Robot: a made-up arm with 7 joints.
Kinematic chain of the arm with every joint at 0, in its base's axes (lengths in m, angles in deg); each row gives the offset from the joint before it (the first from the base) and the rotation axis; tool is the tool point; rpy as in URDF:
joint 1: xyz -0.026 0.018 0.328 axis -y
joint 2: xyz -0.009 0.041 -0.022 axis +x
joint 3: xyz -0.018 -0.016 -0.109 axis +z
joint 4: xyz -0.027 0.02 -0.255 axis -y
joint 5: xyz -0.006 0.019 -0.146 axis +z
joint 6: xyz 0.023 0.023 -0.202 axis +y
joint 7: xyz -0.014 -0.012 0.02 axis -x
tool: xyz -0.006 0.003 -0.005 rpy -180 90 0
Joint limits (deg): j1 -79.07..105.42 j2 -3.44..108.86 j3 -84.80..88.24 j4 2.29..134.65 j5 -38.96..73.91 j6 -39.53..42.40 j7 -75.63..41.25
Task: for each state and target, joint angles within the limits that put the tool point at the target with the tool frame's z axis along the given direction. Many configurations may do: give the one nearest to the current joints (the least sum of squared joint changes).
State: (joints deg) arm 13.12 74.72 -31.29 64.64 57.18 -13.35 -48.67
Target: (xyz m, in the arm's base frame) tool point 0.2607 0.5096 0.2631 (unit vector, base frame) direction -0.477 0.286 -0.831
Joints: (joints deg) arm 19.75 86.05 -28.62 76.12 65.28 15.32 -48.65
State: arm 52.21 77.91 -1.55 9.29 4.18 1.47 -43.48
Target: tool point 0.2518 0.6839 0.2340 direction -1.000 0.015 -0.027
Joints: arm 65.29 66.68 -37.87 8.80 -25.70 27.94 -41.72
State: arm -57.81 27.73 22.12 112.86 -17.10 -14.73 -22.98
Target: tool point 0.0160 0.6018 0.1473 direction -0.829 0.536 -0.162
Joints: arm -38.81 60.12 38.46 61.98 -6.36 9.65 -22.00
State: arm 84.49 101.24 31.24 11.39 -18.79 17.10 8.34
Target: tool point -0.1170 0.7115 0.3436 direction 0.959 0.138 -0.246
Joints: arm 103.92 89.80 40.00 29.00 22.73 18.82 10.07
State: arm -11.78 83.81 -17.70 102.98 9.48 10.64 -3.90
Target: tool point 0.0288 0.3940 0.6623 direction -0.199 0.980 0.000
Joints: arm 34.07 108.86 21.72 83.61 7.83 7.05 -4.59
